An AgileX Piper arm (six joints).
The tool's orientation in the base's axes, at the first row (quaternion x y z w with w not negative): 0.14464 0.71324 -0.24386 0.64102
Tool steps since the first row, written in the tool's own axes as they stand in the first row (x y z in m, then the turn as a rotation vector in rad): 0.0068 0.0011 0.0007 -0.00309 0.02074 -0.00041; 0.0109 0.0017 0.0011 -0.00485 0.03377 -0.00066; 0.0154 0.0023 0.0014 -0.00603 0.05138 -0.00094; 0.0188 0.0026 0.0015 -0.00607 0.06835 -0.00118; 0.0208 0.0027 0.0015 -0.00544 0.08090 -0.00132; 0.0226 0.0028 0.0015 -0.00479 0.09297 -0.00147; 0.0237 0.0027 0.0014 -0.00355 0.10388 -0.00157; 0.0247 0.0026 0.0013 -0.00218 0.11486 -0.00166; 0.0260 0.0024 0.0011 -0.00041 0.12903 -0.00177
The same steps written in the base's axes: 0.0002 -0.0002 -0.0069 0.01084 0.01795 -0.00030; 0.0003 -0.0003 -0.0111 0.01763 0.02921 -0.00067; 0.0003 -0.0005 -0.0156 0.02669 0.04426 -0.00235; 0.0001 -0.0006 -0.0190 0.03530 0.05864 -0.00505; -0.0002 -0.0007 -0.0210 0.04161 0.06918 -0.00770; -0.0004 -0.0009 -0.0228 0.04766 0.07932 -0.01030; -0.0006 -0.0010 -0.0239 0.05307 0.08839 -0.01328; -0.0009 -0.0011 -0.0248 0.05850 0.09751 -0.01641; -0.0014 -0.0013 -0.0261 0.06552 0.10927 -0.02045
